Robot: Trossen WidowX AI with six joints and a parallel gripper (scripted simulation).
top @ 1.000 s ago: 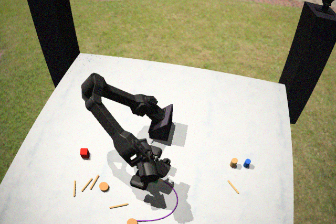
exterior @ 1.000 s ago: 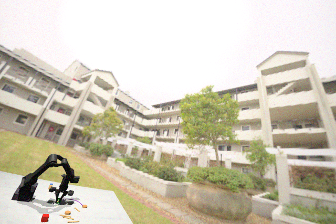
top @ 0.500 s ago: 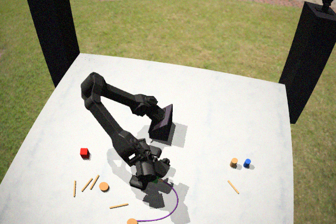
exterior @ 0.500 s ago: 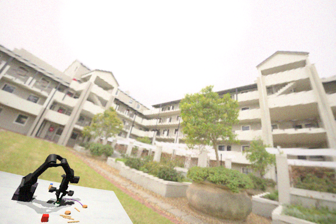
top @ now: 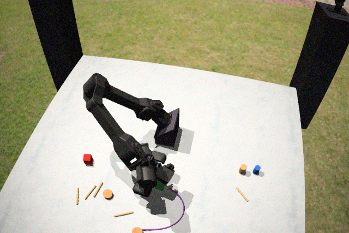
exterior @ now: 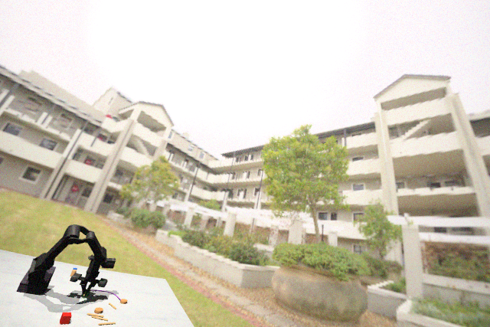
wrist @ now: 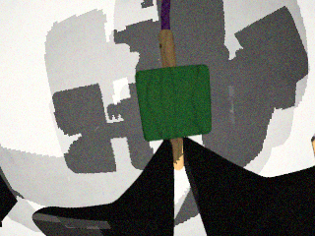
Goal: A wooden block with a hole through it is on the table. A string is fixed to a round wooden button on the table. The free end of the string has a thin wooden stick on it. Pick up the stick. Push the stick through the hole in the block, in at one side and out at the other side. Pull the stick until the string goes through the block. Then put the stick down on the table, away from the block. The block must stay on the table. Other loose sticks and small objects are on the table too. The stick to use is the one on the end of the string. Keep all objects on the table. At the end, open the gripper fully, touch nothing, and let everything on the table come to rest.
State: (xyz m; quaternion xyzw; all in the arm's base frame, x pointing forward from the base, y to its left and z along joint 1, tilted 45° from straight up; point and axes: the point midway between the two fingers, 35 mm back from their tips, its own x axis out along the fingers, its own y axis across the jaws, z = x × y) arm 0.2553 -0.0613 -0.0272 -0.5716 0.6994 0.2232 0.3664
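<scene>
My gripper tip is now 10 mm short of the green block, 30 mm to the right of it and 10 mm below it. The rest, counted from my gripper tip: red cube: 60 mm behind, 290 mm to the right, 10 mm above; blue cylinder: 80 mm behind, 410 mm to the left, 10 mm above; tan cylinder: 90 mm behind, 350 mm to the left, 10 mm above.
</scene>
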